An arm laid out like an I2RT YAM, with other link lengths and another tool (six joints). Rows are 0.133 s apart.
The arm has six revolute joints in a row. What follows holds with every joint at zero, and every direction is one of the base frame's.
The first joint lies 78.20 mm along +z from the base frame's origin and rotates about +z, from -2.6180 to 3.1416 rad.
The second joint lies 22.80 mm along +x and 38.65 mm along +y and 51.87 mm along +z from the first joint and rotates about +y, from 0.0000 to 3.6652 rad.
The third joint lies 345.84 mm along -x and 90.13 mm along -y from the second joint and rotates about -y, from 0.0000 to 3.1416 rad.
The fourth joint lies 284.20 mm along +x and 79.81 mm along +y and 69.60 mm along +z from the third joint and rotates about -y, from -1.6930 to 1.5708 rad.
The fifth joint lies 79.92 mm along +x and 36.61 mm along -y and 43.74 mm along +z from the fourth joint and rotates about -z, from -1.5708 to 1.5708 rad.
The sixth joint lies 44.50 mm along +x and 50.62 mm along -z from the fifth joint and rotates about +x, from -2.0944 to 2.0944 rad.
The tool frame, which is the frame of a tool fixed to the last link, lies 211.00 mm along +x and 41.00 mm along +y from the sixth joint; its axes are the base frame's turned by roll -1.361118, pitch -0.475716 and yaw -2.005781 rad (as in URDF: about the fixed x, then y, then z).
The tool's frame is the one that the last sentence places.
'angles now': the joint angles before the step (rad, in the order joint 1, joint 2, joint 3, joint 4, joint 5, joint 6). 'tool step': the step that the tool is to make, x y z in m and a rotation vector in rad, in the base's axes. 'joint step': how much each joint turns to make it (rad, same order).
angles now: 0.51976 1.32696 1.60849 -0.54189 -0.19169 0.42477
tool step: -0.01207 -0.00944 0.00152 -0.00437 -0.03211 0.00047
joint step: -0.00571 -0.05034 -0.05035 0.02175 -0.00113 -0.02097
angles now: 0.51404 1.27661 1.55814 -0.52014 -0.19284 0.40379
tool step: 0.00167 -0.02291 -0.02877 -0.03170 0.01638 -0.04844
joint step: -0.03395 -0.05304 -0.09882 0.01335 0.01908 -0.01602
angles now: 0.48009 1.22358 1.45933 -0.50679 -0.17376 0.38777
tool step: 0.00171 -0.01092 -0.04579 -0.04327 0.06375 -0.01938
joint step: -0.02211 -0.02022 -0.09041 -0.00801 0.00039 -0.01030
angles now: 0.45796 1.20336 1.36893 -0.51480 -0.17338 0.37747
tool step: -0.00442 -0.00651 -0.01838 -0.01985 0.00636 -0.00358
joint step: -0.00839 -0.02824 -0.06107 0.01565 0.00077 -0.01602
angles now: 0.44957 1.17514 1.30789 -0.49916 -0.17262 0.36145
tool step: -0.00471 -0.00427 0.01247 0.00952 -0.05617 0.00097
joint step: -0.00420 -0.03395 -0.02746 0.04540 0.00037 -0.01679
